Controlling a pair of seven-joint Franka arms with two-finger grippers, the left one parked.
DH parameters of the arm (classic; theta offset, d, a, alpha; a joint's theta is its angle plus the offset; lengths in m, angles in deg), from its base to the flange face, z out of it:
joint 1: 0 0.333 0 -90
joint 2: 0 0 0 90
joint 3: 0 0.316 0.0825 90
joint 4: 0 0 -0.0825 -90
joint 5: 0 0.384 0 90
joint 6: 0 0 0.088 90
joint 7: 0 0.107 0 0
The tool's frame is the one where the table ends.
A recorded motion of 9 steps. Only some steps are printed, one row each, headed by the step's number.
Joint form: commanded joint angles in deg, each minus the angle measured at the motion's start. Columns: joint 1, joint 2, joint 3, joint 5, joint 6, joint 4, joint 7.
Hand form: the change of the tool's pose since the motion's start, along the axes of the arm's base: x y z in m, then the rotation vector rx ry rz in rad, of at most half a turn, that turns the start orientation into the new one. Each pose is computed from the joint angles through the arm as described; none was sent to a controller.
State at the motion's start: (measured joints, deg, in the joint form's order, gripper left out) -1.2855 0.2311 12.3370 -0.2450 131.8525 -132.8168 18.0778
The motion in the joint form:
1: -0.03 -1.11 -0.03 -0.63 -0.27 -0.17 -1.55
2: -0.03 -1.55 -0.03 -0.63 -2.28 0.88 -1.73
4: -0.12 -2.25 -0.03 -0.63 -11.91 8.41 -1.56
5: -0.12 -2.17 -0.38 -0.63 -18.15 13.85 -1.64
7: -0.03 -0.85 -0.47 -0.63 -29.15 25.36 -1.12
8: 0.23 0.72 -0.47 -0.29 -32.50 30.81 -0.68
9: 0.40 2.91 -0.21 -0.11 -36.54 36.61 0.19
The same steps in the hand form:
1: -0.0014 -0.0010 0.0079 -0.0095 -0.0131 0.0334
2: 0.0001 -0.0007 0.0165 -0.0130 -0.0043 0.0361
4: 0.0167 0.0017 0.0665 -0.0215 0.0193 0.0295
5: 0.0270 0.0003 0.1002 -0.0243 0.0344 0.0234
7: 0.0444 0.0029 0.1664 -0.0233 0.0483 0.0118
8: 0.0547 0.0068 0.1917 -0.0109 0.0405 0.0067
9: 0.0646 0.0113 0.2127 -0.0021 0.0490 -0.0021

